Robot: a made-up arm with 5 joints.
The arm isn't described. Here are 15 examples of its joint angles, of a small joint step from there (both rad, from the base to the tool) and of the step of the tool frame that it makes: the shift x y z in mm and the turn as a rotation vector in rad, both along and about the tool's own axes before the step.
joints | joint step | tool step
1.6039 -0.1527 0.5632 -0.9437 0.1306 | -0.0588 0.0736 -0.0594 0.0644 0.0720 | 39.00 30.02 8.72 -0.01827 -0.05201 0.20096
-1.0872 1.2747 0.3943 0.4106 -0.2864 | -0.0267 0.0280 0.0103 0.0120 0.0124 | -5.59 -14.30 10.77 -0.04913 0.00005 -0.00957
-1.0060 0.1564 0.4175 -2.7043 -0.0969 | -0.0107 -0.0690 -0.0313 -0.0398 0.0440 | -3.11 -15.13 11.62 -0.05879 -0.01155 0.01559
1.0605 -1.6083 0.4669 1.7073 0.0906 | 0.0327 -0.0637 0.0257 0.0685 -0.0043 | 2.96 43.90 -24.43 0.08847 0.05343 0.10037
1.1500 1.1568 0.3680 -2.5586 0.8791 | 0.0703 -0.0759 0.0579 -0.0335 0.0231 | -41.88 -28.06 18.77 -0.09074 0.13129 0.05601
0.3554 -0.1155 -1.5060 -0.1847 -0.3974 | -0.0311 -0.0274 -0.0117 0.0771 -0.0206 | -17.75 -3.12 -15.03 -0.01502 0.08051 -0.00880
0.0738 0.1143 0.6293 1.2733 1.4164 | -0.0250 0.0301 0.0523 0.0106 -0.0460 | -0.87 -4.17 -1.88 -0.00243 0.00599 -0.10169
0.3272 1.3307 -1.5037 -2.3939 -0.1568 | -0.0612 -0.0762 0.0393 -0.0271 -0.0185 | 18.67 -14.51 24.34 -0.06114 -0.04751 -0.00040
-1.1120 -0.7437 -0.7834 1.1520 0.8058 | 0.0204 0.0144 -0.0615 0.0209 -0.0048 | -10.27 -2.46 0.91 -0.00202 0.04935 0.04856
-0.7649 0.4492 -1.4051 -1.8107 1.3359 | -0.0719 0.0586 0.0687 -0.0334 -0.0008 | -3.53 11.71 -4.47 0.05035 0.04018 0.09060
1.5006 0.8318 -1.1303 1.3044 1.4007 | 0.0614 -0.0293 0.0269 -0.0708 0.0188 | 1.60 -49.54 4.26 -0.16309 -0.01092 -0.01744
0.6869 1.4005 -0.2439 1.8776 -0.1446 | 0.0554 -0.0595 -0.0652 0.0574 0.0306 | 16.12 -10.19 15.70 -0.09163 0.01200 0.10245
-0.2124 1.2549 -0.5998 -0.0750 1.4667 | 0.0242 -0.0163 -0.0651 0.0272 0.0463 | 18.12 -3.21 -3.59 -0.02851 -0.05744 0.08874
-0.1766 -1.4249 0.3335 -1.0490 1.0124 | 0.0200 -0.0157 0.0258 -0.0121 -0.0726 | -18.93 -3.87 -0.02 0.02142 0.04893 -0.10137
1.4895 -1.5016 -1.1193 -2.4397 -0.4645 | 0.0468 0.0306 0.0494 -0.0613 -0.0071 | 25.14 -4.92 30.22 -0.04090 -0.08143 0.01444
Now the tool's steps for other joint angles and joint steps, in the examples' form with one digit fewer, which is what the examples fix.
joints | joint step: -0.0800 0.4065 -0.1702 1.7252 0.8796 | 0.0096 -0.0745 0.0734 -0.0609 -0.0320
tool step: 50.4 -21.2 9.4 -0.0462 -0.1350 0.0014
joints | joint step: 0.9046 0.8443 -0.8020 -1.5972 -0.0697 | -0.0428 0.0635 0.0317 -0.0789 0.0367
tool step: 24.0 10.3 9.3 -0.0410 -0.0244 0.0992
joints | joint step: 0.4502 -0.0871 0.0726 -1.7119 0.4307 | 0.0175 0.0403 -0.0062 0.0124 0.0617
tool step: 7.8 13.9 -4.8 0.0087 -0.0152 0.0797
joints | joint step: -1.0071 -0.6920 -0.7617 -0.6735 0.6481 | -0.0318 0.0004 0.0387 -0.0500 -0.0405
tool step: -5.5 -21.4 12.2 -0.0522 0.0119 -0.0560
